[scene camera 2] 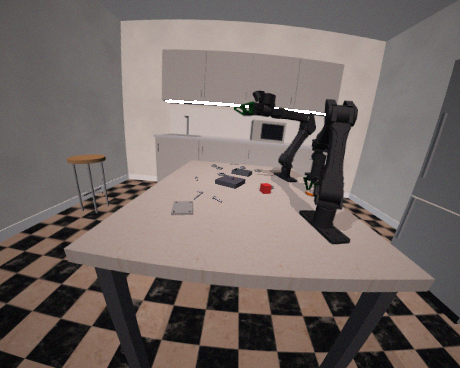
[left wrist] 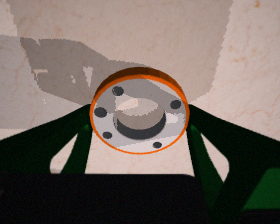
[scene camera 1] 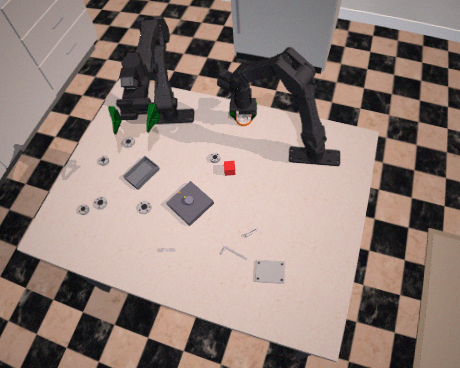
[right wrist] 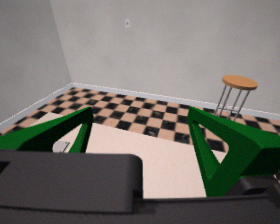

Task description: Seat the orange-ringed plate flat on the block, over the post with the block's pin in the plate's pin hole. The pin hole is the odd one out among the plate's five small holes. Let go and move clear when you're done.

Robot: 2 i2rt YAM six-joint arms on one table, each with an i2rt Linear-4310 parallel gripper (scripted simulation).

Path:
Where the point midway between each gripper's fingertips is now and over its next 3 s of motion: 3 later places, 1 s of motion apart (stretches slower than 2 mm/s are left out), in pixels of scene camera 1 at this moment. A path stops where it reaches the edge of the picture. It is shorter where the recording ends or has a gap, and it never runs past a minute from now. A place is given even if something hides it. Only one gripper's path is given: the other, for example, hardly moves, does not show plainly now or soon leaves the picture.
My right gripper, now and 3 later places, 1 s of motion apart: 130, 132; 205, 152; 250, 127; 244, 109

